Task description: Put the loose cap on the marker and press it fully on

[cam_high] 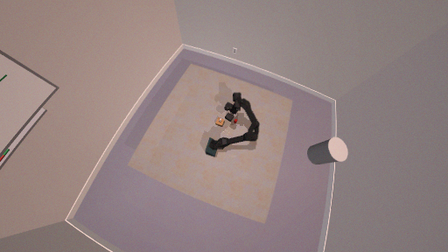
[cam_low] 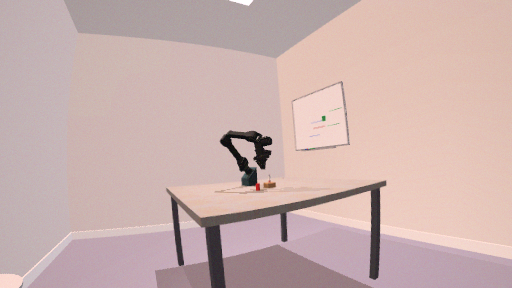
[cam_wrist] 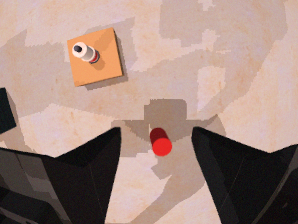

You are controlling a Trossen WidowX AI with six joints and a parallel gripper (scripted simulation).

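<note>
The red cap is 120 mm below my gripper tip, 60 mm to the right of it and 10 mm ahead of it. Round my gripper tip: holder block (120 mm below, 80 mm to the left, 60 mm behind).
</note>
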